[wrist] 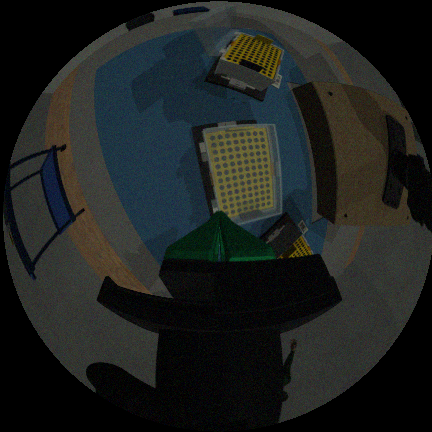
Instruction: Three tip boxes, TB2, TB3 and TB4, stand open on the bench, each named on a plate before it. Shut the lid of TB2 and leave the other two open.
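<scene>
The middle tip box stands on a dark base. Its clear lid lies over the yellow tip rack, which looks pale through it; I cannot tell whether the lid is fully seated. A second tip box stands at the top, with a clear lid raised behind it. A third tip box is at the lower right, partly hidden by my gripper; its lid cannot be made out. The names on the plates are too small to read. My gripper is shut and empty, its green fingertips at the near edge of the middle box in the view.
A brown wooden box with a dark handle stands right of the tip boxes. The boxes stand on a blue mat with a grey border. The wooden bench edge runs along the left. A blue-framed object is beyond it.
</scene>
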